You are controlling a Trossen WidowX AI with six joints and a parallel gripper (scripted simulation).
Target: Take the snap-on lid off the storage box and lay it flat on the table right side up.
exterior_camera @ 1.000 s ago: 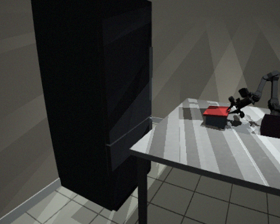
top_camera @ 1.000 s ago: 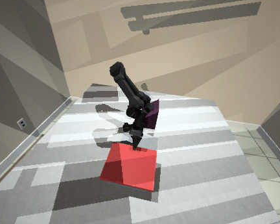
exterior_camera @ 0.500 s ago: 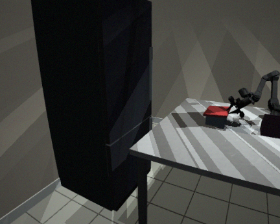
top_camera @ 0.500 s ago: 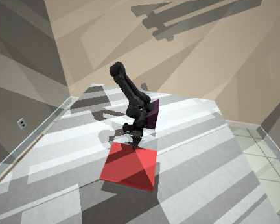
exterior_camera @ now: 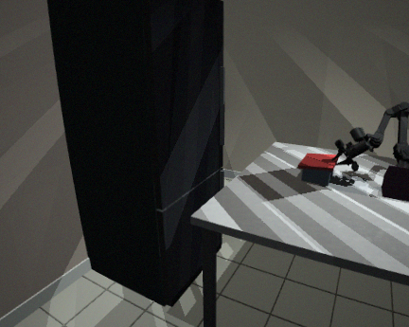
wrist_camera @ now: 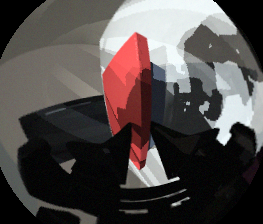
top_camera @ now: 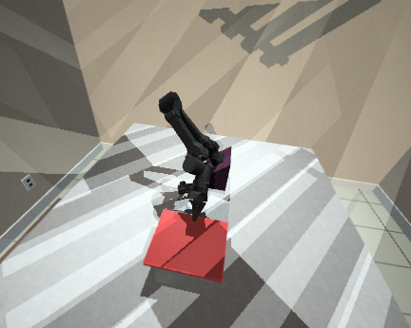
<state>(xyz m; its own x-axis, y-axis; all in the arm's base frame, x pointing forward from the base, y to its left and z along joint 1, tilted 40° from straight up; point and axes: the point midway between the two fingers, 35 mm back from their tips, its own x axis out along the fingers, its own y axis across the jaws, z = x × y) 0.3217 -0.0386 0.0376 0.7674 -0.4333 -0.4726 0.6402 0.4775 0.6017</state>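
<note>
The lid lies 80 mm ahead of my gripper tip. From my gripper tip the other things lie so: storage box (70 mm ahead, 50 mm below).
</note>
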